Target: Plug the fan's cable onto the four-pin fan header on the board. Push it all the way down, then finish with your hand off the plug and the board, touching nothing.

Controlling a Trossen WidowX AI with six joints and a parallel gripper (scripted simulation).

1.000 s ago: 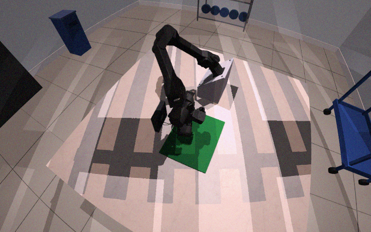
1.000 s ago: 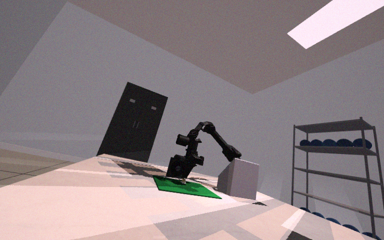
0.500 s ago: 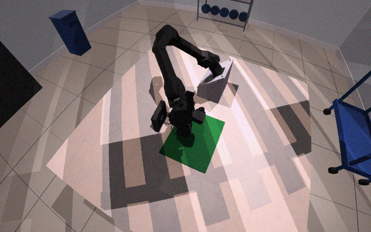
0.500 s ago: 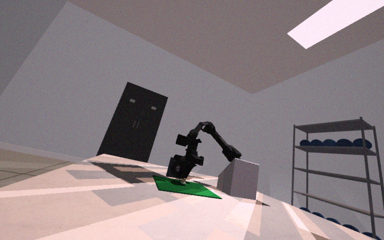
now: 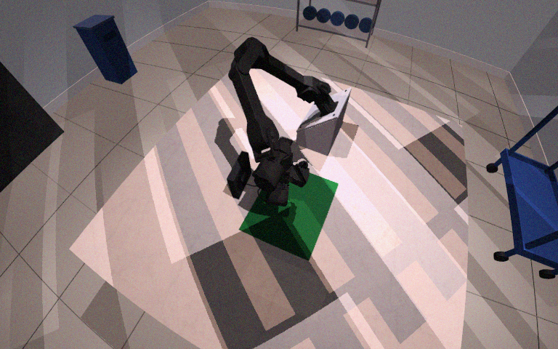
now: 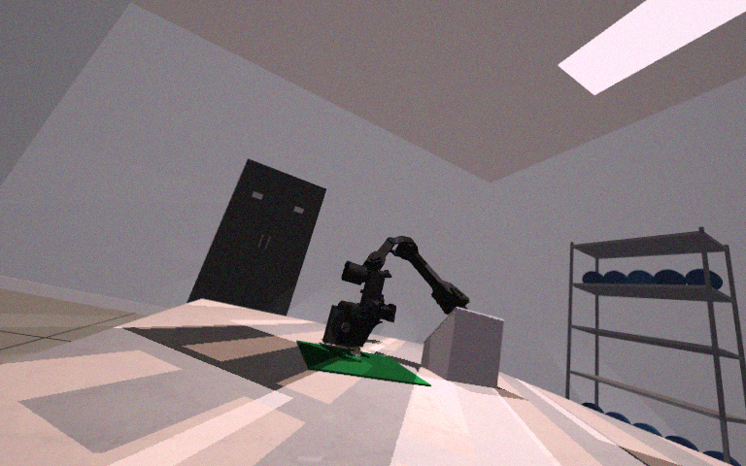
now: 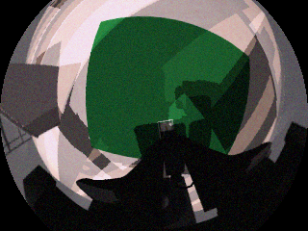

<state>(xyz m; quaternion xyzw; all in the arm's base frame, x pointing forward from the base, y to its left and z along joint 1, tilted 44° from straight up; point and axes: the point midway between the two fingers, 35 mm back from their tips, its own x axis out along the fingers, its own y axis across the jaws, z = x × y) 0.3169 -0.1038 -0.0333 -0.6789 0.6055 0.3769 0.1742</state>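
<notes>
Now: the black plug 1 cm to the right of my gripper tip and 1 cm above it. From my gripper tip the other things lie so: green board (6 cm below, 5 cm to the left, 2 cm ahead); black fan (13 cm to the right, 2 cm above, 1 cm ahead); four-pin fan header (4 cm below, 1 cm to the right).
</notes>
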